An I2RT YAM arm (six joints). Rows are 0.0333 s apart.
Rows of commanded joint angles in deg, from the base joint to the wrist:
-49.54 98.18 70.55 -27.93 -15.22 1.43
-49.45 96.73 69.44 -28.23 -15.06 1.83
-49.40 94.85 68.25 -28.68 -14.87 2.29
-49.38 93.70 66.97 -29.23 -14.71 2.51
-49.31 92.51 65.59 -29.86 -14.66 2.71
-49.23 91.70 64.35 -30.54 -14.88 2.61
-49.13 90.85 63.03 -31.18 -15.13 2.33
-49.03 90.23 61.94 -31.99 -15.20 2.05
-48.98 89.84 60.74 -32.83 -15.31 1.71
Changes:
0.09 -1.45 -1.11 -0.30 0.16 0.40
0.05 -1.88 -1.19 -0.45 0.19 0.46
0.02 -1.15 -1.28 -0.55 0.16 0.22
0.07 -1.19 -1.38 -0.63 0.05 0.20
0.08 -0.81 -1.24 -0.68 -0.22 -0.10
0.10 -0.85 -1.32 -0.64 -0.25 -0.28
0.10 -0.62 -1.09 -0.81 -0.07 -0.28
0.05 -0.39 -1.20 -0.84 -0.11 -0.34

